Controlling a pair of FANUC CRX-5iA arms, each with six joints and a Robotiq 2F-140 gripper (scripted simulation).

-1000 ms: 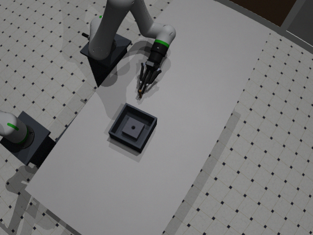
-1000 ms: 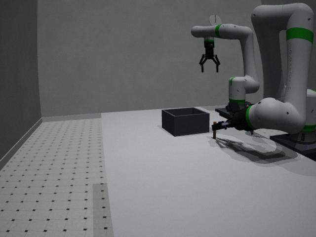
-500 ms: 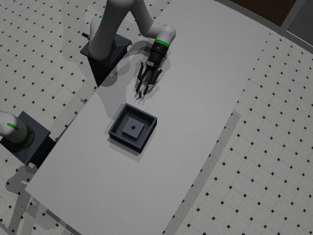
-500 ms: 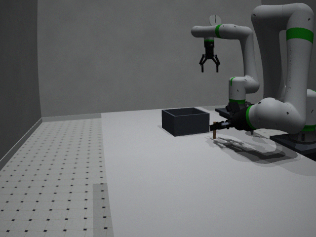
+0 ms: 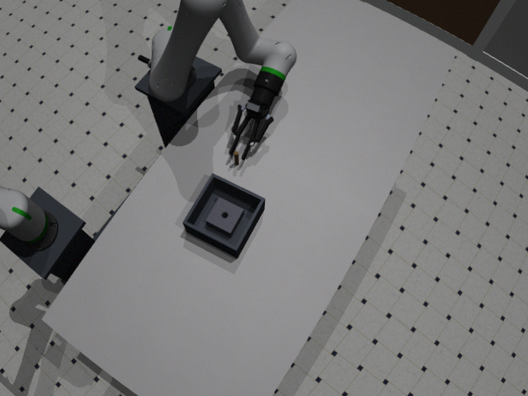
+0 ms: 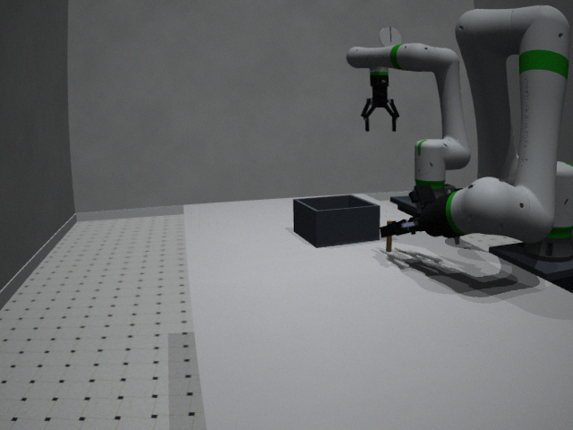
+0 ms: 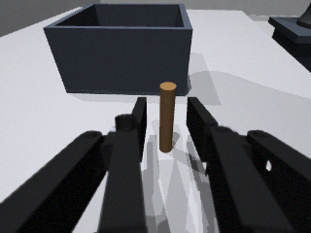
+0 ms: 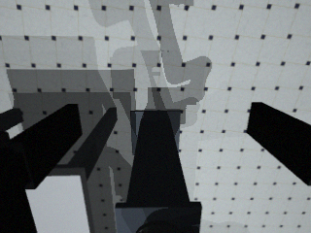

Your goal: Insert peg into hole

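Note:
The brown peg is 30 mm to the right of my left hand, 20 mm below it and 10 mm ahead of it. From my left hand the other things lie so: grey plate 220 mm to the right, 100 mm ahead, 20 mm below; then dark box 220 mm to the right, 100 mm ahead, 40 mm below.

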